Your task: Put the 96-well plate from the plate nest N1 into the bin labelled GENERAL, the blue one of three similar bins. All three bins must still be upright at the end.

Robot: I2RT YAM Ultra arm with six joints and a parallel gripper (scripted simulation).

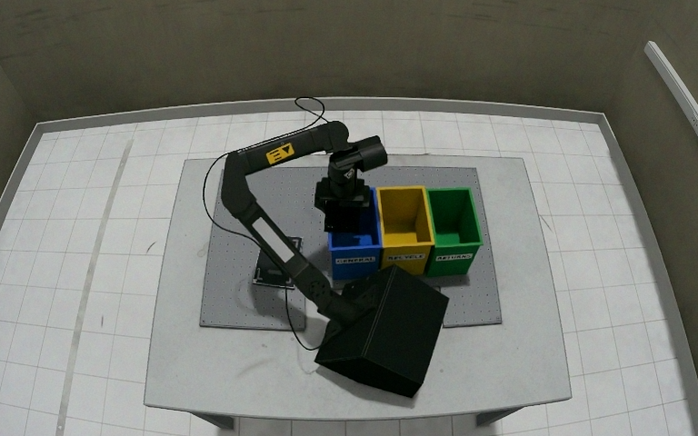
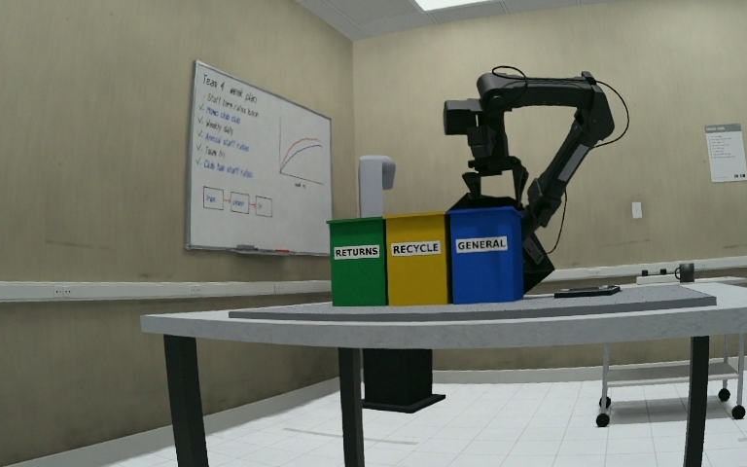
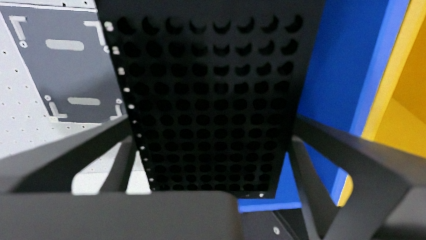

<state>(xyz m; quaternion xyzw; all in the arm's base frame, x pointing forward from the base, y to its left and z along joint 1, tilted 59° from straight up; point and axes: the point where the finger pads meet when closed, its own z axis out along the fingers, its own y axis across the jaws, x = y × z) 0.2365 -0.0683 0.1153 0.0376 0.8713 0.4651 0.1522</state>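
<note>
My gripper is now 1 cm short of the black 96-well plate. From my hand the other things lie so: yellow recycle bin: 2 cm ahead, 16 cm to the right, 10 cm below; then plate nest N1: 7 cm behind, 18 cm to the left, 19 cm below; then blue general bin: 1 cm behind, 3 cm to the right, 10 cm below.
</note>
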